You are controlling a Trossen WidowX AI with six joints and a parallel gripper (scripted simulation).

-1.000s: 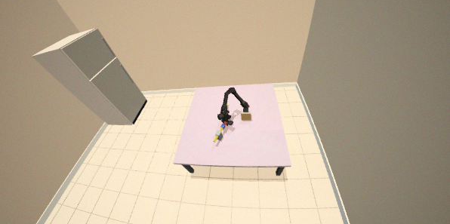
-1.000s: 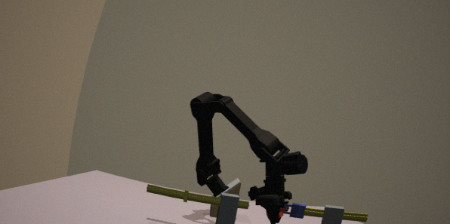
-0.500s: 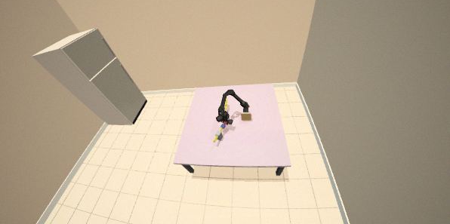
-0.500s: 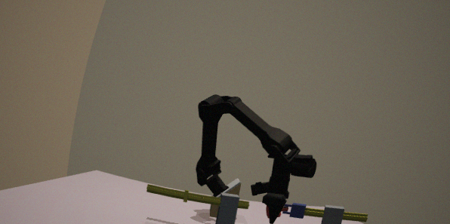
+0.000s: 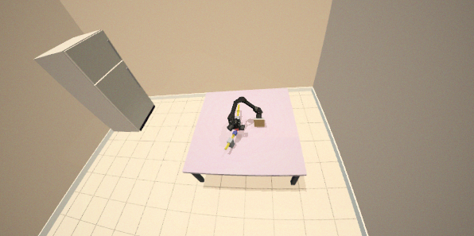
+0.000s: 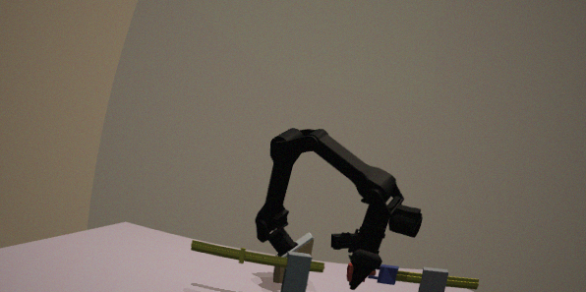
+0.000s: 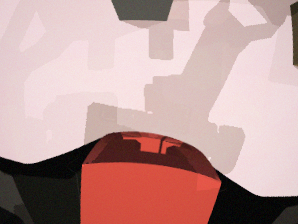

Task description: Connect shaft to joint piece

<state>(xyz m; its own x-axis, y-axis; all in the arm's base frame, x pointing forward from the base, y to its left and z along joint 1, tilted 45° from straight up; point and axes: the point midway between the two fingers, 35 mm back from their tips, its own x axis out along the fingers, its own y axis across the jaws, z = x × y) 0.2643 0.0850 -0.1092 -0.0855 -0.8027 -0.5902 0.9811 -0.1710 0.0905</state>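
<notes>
My gripper tip is 4 cm below the red joint piece and 1 cm to the right of it.
</notes>
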